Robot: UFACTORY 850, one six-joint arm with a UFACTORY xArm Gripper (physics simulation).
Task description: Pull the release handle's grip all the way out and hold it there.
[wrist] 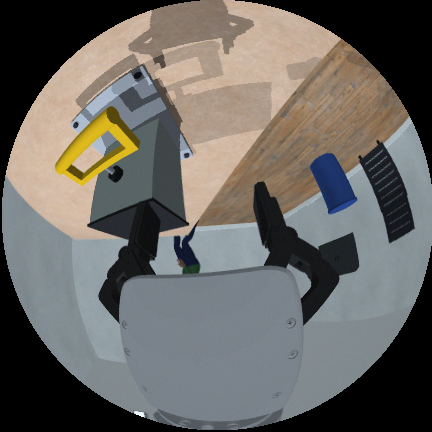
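The release handle's yellow grip [85, 136] is a D-shaped loop at the left of the wrist view, in front of a grey-green housing [132, 187]. A short metal rod shows between the loop and a black round collar [115, 174] on the housing's face. The housing stands on a pale metal base plate [112, 92] with dark bolts. My gripper [200, 201] is wide open, with nothing between its fingers. It is to the right of the grip and apart from it. The left finger overlaps the housing's near end in the view; whether they touch cannot be told.
A blue cylinder [334, 184], a black slatted rack [389, 192] and a dark panel [342, 255] are at the right. A small figure in dark blue [187, 254] shows beyond the fingers. A wooden surface [310, 125] adjoins the pale tabletop [35, 150]. Shadows fall near the base plate.
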